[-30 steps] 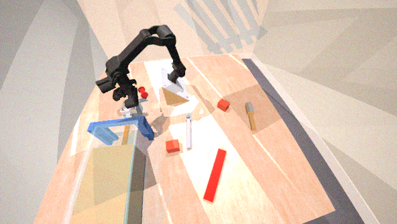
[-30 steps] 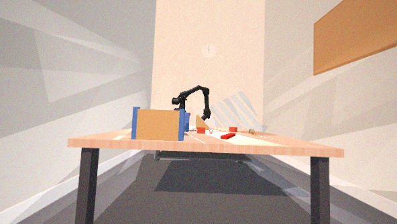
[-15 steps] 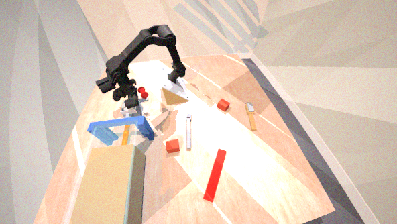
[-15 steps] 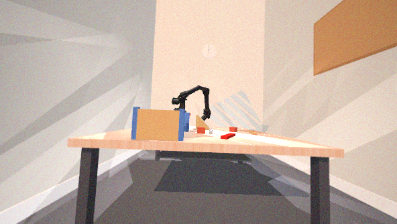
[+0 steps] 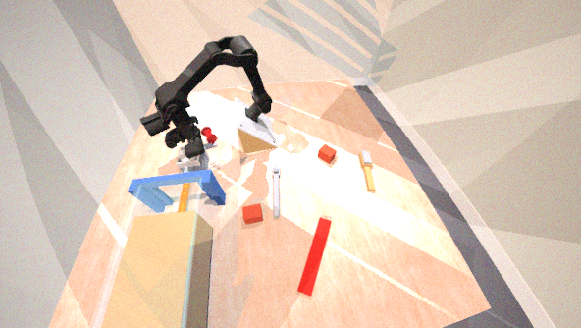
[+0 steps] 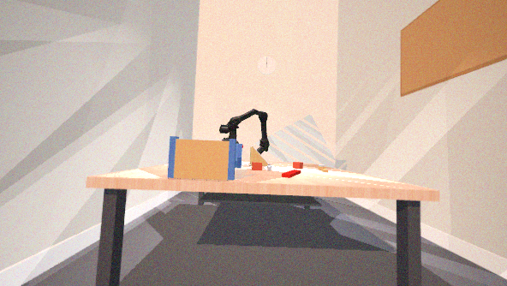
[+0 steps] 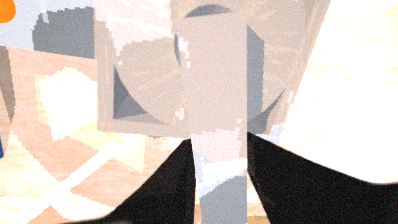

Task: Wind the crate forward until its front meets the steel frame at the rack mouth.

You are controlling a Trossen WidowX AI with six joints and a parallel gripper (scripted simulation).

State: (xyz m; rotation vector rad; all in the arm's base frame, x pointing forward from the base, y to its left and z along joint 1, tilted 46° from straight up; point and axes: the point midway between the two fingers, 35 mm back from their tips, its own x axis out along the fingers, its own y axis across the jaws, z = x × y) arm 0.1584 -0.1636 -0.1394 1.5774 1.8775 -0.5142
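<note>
My gripper tip is 1 cm to the right of the grey crank arm and 2 cm below it. From my gripper tip the other things lie so: blue steel frame (17 cm ahead, 6 cm to the right, 2 cm above); grey winch (1 cm behind, 5 cm to the right, 6 cm below); red grip (1 cm behind, 5 cm to the left, 5 cm above).
</note>
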